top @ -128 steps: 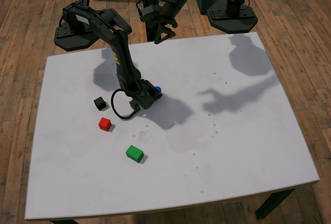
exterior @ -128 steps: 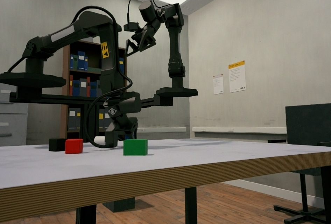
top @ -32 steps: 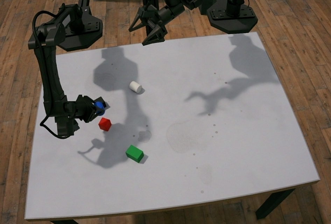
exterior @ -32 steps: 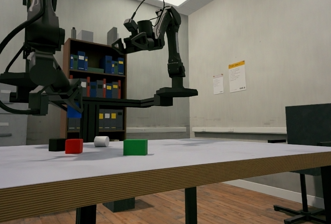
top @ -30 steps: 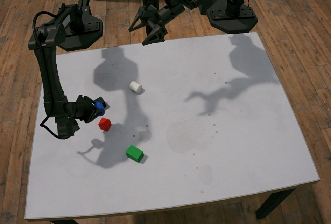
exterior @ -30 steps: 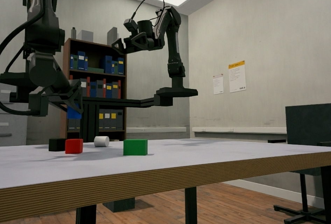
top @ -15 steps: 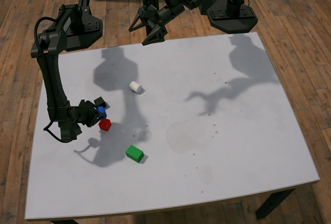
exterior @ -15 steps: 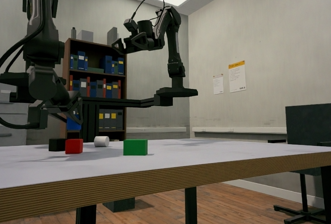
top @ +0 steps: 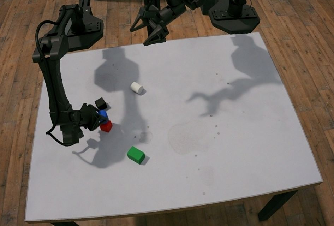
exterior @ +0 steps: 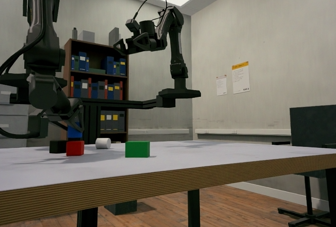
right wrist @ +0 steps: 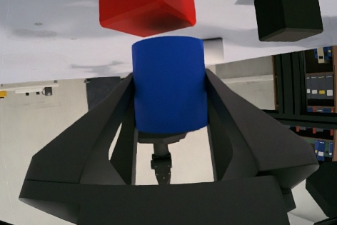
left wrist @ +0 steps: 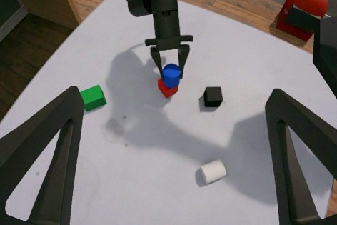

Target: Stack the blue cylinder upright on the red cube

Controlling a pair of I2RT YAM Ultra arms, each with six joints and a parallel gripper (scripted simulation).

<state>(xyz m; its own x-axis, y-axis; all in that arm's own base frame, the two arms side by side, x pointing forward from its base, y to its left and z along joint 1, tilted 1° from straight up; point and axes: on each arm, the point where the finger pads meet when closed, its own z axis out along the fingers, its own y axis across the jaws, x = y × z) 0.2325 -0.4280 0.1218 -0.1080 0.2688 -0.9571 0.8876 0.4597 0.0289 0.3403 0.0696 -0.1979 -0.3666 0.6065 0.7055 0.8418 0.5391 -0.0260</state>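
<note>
Now: the red cube 10 mm ahead of my right hand and 50 mm below it. From my right hand the other things lie so: blue cylinder right at my right hand; black cube 100 mm behind, 30 mm to the right, 50 mm below; green block 170 mm ahead, 120 mm to the left, 50 mm below.
</note>
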